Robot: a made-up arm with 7 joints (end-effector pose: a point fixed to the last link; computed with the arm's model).
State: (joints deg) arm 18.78 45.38 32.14 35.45 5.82 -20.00 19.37
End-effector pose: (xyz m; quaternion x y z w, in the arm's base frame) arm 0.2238 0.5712 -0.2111 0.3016 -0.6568 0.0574 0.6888
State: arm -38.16 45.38 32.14 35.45 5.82 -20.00 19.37
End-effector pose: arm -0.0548 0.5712 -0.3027 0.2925 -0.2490 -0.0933 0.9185
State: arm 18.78 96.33 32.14 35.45 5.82 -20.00 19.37
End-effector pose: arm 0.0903 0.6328 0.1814 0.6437 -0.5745 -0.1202 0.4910
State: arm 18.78 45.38 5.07 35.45 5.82 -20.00 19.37
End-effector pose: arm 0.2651 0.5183 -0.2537 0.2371 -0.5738 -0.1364 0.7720
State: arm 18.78 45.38 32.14 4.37 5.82 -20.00 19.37
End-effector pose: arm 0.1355 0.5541 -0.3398 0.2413 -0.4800 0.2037 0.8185
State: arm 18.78 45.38 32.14 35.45 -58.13 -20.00 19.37
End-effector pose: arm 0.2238 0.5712 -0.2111 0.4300 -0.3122 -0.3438 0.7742
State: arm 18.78 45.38 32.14 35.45 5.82 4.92 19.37
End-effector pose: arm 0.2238 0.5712 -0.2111 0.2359 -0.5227 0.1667 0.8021
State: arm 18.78 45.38 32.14 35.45 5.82 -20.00 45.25
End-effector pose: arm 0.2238 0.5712 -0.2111 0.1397 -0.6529 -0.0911 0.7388
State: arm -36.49 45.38 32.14 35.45 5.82 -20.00 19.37
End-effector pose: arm -0.0460 0.5712 -0.3042 0.2939 -0.2624 -0.0891 0.9148
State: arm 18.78 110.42 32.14 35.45 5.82 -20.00 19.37
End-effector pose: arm 0.0552 0.5841 0.2847 0.7186 -0.5308 -0.1667 0.4173
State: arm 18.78 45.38 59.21 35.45 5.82 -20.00 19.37
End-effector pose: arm 0.1572 0.6103 -0.1919 0.3495 -0.7033 0.2480 0.5672
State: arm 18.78 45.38 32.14 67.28 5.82 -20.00 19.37
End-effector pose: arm 0.2636 0.5194 -0.0643 0.3406 -0.7879 -0.0967 0.5038
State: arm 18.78 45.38 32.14 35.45 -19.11 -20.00 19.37
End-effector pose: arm 0.2238 0.5712 -0.2111 0.3655 -0.5415 -0.1039 0.7500
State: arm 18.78 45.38 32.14 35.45 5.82 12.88 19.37
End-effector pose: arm 0.2238 0.5712 -0.2111 0.2123 -0.4743 0.2002 0.8306
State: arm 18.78 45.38 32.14 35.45 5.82 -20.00 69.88
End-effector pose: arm 0.2238 0.5712 -0.2111 -0.0210 -0.6185 -0.2283 0.7516
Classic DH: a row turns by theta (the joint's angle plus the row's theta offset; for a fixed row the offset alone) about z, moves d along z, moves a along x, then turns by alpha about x. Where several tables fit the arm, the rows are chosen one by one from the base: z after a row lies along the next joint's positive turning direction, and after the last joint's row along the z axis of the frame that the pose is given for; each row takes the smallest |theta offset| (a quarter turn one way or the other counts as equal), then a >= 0, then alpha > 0; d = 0 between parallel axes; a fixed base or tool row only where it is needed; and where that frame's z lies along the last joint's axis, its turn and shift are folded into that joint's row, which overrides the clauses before.
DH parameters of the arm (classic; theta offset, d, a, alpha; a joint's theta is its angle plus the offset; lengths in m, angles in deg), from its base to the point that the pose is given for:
base (fixed): 0 0 0 90
joint 1: 90 -0.167 0 90
joint 2: 90 0 0 90
joint 3: 90 -0.24 0 90
joint 4: 0 0 0 -90
joint 5: 0 -0.293 0 -90
joint 6: -90 0 0 90
joint 7: 90 0 0 90
tool (fixed): -90 0 0 0

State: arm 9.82 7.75 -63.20 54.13 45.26 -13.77 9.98
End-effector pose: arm 0.1799 0.0125 -0.4118 -0.3852 -0.4207 -0.1831 0.8007
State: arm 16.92 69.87 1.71 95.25 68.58 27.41 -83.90
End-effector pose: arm 0.2980 0.3702 0.0225 0.4977 -0.5185 0.4133 0.5591
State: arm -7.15 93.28 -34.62 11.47 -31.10 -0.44 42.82
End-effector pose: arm 0.0472 0.6952 -0.0088 0.3322 0.5085 -0.3187 0.7276
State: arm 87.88 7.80 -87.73 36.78 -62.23 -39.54 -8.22
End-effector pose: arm 0.4940 0.0577 -0.0113 -0.3262 0.3944 0.8488 0.1323
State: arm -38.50 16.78 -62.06 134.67 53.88 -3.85 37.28
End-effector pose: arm 0.0231 0.0006 -0.1279 -0.8646 -0.3483 0.0591 0.3574
